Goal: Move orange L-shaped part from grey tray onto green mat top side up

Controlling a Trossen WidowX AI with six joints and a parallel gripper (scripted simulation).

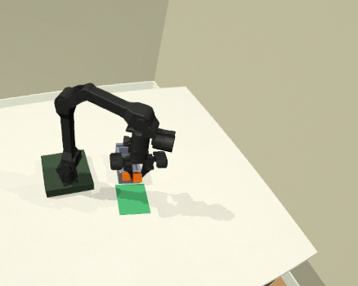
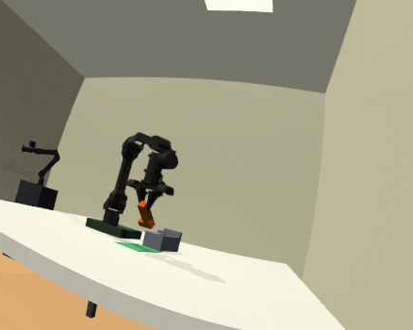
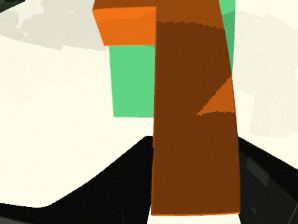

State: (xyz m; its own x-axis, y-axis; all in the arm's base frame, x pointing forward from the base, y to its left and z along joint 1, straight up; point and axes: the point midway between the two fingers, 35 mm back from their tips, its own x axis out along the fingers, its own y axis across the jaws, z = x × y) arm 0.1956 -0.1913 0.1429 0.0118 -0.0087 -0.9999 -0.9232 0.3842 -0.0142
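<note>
Now: gripper tip 160 mm above the green mat, 20 mm to the right of it and 10 mm short of it. Round my gripper tip: orange L-shaped part (40 mm to the left, 30 mm below).
</note>
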